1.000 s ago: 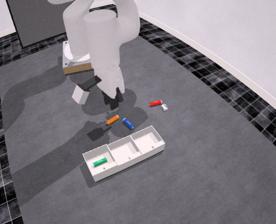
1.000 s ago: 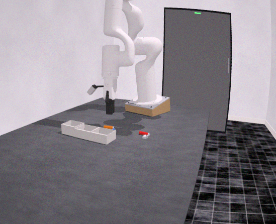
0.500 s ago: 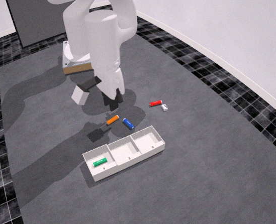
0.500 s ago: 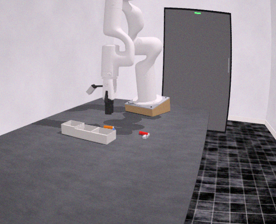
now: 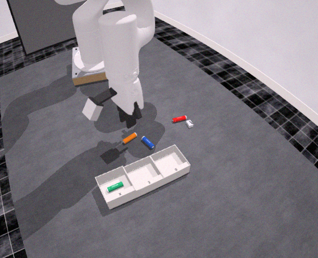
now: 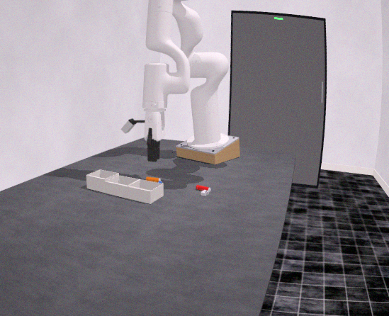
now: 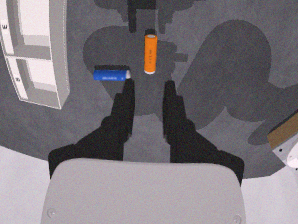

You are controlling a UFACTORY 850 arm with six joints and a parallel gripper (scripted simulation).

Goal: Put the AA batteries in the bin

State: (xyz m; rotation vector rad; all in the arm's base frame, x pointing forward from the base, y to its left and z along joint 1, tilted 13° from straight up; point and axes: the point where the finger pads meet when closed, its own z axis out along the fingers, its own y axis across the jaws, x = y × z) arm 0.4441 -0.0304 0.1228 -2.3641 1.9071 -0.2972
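Now: hand 9 cm above the orange AA battery. Round my hand: blue battery (4 cm ahead, 4 cm to the left, 9 cm below); white three-compartment tray (15 cm ahead, 3 cm to the right, 7 cm below); green AA battery (14 cm ahead, 12 cm to the right, 8 cm below).
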